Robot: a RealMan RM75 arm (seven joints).
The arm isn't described. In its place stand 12 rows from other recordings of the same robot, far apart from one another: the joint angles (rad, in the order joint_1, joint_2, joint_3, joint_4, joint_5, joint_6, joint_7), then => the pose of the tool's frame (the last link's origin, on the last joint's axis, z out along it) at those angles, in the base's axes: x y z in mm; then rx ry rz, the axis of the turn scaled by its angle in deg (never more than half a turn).
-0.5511, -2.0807, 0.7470, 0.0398, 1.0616, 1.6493, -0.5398 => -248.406 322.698 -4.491 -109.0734 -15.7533 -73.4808
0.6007, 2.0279, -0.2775, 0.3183, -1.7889, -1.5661, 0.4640 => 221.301 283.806 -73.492 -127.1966 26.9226 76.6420
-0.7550, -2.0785, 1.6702, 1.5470, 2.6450, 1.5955, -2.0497 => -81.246 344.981 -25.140 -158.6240 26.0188 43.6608
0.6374, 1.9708, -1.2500, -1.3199, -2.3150, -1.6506, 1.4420 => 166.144 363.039 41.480 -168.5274 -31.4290 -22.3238
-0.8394, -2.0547, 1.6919, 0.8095, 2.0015, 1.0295, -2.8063 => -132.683 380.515 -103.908 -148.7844 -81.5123 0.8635
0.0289, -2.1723, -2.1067, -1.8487, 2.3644, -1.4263, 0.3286 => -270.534 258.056 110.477 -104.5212 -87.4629 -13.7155
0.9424, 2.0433, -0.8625, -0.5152, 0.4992, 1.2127, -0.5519 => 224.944 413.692 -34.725 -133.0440 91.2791 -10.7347
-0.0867, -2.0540, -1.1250, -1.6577, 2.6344, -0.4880, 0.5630 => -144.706 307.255 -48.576 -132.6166 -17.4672 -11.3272
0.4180, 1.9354, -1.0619, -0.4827, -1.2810, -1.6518, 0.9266 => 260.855 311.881 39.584 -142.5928 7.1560 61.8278
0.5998, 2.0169, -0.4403, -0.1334, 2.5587, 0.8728, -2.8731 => 375.311 391.117 89.948 -69.0215 41.6783 33.2435
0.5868, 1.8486, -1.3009, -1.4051, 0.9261, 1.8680, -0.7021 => 180.248 330.882 77.265 -164.2963 50.8863 -26.3223
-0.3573, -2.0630, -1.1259, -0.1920, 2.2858, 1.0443, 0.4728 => -382.927 315.255 19.858 -83.0153 -17.6979 -5.4296
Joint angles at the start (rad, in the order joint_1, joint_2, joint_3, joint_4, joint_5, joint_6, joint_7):
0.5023, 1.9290, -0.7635, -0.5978, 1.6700, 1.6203, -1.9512
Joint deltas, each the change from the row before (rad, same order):
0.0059, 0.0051, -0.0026, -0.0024, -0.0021, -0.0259, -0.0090
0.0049, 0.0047, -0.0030, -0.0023, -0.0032, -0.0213, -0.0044
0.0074, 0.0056, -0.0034, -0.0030, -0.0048, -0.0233, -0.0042
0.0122, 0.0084, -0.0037, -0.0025, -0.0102, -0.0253, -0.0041
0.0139, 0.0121, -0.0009, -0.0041, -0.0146, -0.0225, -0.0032
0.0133, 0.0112, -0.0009, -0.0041, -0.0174, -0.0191, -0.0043
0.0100, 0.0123, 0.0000, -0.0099, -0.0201, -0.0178, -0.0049
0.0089, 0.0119, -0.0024, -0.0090, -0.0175, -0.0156, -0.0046
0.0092, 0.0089, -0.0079, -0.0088, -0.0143, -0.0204, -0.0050
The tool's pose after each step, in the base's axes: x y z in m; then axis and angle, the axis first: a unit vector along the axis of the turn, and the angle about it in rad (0 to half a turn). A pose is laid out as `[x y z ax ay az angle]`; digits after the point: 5 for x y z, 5 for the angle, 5 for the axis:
[0.24618 0.35706 0.08524 -0.91223 0.09683 0.39808 2.62577]
[0.24539 0.36023 0.08309 -0.91405 0.09760 0.39368 2.61450]
[0.24374 0.36411 0.08049 -0.91620 0.09762 0.38865 2.60396]
[0.24053 0.36881 0.07608 -0.91892 0.09679 0.38239 2.59792]
[0.23612 0.37322 0.07046 -0.92140 0.09510 0.37680 2.59608]
[0.23190 0.37695 0.06486 -0.92445 0.09200 0.37003 2.59687]
[0.22810 0.37988 0.05969 -0.92810 0.08725 0.36197 2.59591]
[0.22431 0.38221 0.05442 -0.93135 0.08245 0.35468 2.59719]
[0.22063 0.38525 0.04982 -0.93525 0.07688 0.34554 2.59578]

